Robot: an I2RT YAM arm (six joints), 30 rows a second.
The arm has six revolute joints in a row. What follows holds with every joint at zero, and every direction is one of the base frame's. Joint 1 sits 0.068 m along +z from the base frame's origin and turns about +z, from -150 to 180 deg. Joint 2 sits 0.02 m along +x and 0.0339 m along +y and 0.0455 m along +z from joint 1 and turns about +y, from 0 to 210 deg. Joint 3 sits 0.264 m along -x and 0.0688 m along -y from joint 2 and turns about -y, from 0 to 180 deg. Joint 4 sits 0.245 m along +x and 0.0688 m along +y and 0.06 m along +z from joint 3 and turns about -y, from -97 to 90 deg. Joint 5 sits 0.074 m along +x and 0.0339 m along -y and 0.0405 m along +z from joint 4 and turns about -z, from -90 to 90 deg. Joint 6 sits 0.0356 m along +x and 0.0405 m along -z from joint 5 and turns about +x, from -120 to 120 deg. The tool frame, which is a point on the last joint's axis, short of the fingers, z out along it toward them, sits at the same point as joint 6; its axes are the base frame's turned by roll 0, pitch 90 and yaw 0 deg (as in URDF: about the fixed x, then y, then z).
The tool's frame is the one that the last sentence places.
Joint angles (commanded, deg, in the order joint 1, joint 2, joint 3, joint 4, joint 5, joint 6), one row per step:
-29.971, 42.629, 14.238, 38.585, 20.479, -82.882
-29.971, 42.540, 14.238, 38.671, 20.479, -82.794
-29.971, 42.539, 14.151, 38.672, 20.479, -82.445
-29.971, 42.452, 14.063, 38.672, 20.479, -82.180
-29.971, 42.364, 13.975, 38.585, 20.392, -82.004
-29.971, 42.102, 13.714, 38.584, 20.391, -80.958
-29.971, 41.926, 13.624, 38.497, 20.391, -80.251
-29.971, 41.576, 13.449, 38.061, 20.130, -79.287
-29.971, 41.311, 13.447, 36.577, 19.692, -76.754
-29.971, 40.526, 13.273, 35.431, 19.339, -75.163
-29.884, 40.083, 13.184, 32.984, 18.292, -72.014
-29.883, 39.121, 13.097, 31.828, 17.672, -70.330
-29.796, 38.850, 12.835, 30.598, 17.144, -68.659
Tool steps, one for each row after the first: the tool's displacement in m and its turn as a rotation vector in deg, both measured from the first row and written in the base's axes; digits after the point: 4 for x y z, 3 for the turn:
-0.0002, 0.0001, 0.0004, -0.033, -0.219, 0.015
-0.0003, 0.0002, -0.0001, 0.228, -0.412, 0.073
-0.0005, 0.0003, -0.0004, 0.393, -0.613, 0.117
-0.0007, 0.0004, -0.0009, 0.534, -0.664, 0.231
-0.0014, 0.0009, -0.0018, 1.187, -1.462, 0.406
-0.0018, 0.0011, -0.0020, 1.629, -2.001, 0.523
-0.0023, 0.0016, -0.0029, 2.330, -2.483, 0.933
-0.0023, 0.0018, -0.0050, 4.494, -3.313, 1.721
-0.0035, 0.0028, -0.0061, 5.741, -4.021, 2.282
-0.0032, 0.0036, -0.0100, 8.771, -4.484, 3.696
-0.0046, 0.0049, -0.0102, 9.978, -5.431, 4.506
-0.0047, 0.0056, -0.0134, 11.702, -5.575, 5.195

